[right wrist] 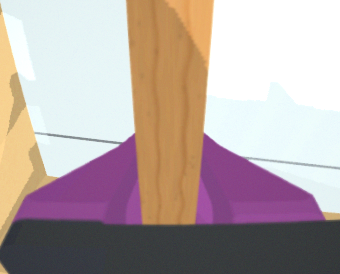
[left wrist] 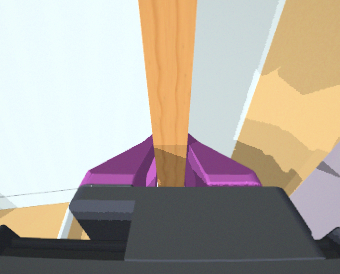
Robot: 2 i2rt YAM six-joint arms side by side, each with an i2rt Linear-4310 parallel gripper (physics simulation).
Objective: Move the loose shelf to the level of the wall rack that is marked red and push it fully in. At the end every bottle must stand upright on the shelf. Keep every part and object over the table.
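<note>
The loose shelf (left wrist: 169,65) (right wrist: 167,75) shows in both wrist views as a long wooden edge with wavy grain, running from the top of each view down between the purple fingers. My left gripper (left wrist: 170,137) is shut on the shelf, with one finger on each side of the wood. My right gripper (right wrist: 169,137) is shut on the shelf in the same way, and a shadow covers much of the wood there. The bottles, the wall rack and its red mark do not show in either view, so whether the bottles stand upright cannot be told.
A pale surface (left wrist: 70,100) (right wrist: 75,90) lies behind the shelf, crossed by a thin dark line low down. Tan, partly shadowed areas (left wrist: 305,60) (right wrist: 7,110) lie at the right of the left wrist view and the left of the right wrist view. A lilac surface (left wrist: 320,195) shows at lower right.
</note>
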